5 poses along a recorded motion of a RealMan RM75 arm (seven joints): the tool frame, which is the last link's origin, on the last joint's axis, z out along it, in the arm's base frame.
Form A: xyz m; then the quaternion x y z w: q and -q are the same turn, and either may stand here.
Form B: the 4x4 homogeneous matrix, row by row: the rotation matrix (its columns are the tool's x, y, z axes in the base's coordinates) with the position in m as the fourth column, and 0 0 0 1 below. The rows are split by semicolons. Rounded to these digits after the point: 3 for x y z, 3 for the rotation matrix.
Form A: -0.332 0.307 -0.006 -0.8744 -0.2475 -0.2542 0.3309
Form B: 0.748 0.601 0.281 -0.332; 0.265 -0.658 0.705 0.307; 0.608 -0.453 -0.652 -0.006; 0 0 0 1
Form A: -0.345 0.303 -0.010 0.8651 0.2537 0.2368 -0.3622
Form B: 0.759 0.610 0.226 -0.345; 0.267 -0.609 0.747 0.303; 0.593 -0.507 -0.625 -0.010; 0 0 0 1
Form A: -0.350 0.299 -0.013 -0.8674 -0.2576 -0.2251 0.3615
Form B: 0.766 0.610 0.204 -0.350; 0.284 -0.606 0.743 0.299; 0.577 -0.511 -0.637 -0.013; 0 0 0 1
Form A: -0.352 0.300 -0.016 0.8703 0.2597 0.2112 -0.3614
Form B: 0.776 0.605 0.180 -0.352; 0.299 -0.604 0.739 0.300; 0.555 -0.519 -0.650 -0.016; 0 0 0 1
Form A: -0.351 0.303 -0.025 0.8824 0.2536 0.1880 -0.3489
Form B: 0.801 0.579 0.155 -0.351; 0.316 -0.628 0.711 0.303; 0.509 -0.520 -0.686 -0.025; 0 0 0 1
